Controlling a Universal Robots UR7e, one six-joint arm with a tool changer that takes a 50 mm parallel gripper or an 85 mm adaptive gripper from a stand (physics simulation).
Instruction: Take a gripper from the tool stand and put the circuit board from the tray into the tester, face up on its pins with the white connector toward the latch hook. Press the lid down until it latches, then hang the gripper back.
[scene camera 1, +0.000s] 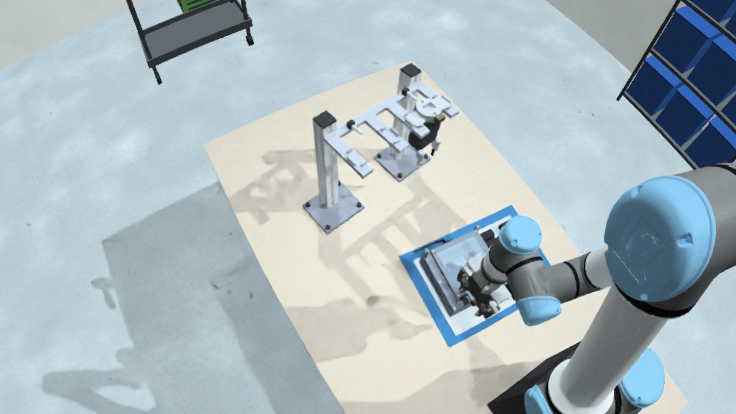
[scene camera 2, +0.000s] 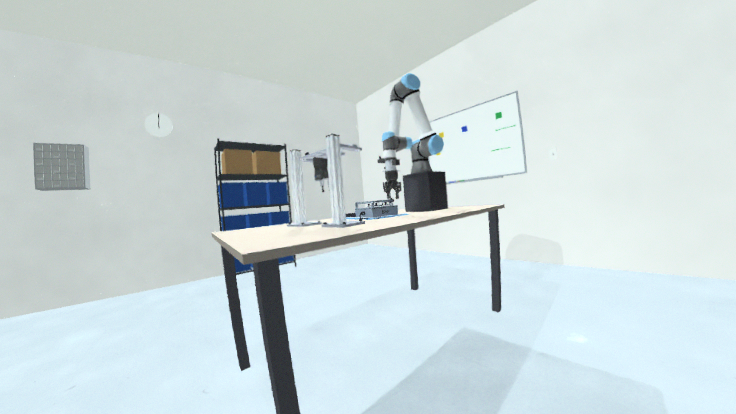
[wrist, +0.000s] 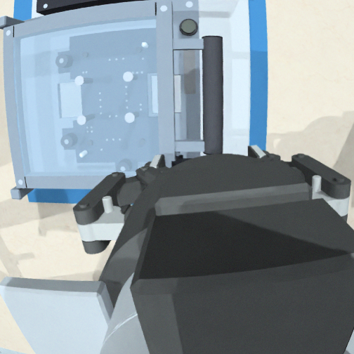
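My adaptive gripper is on the arm, fingers spread and empty, above the handle side of the tester. The tester has its clear lid lying over its base; whether it is latched cannot be told, as my gripper hides the latch area. The lid's black handle shows beside my fingers. Through the lid shows a darker board-shaped piece with a pale block toward the handle; its colour and seating are unclear. The tray cannot be made out. The tool stand holds the other gripper.
The tester stands on a blue-bordered mat. A black strip lies beyond the tester in the wrist view. The stand's two posts and forked arms rise at the far end of the table. The black robot base stands behind the tester.
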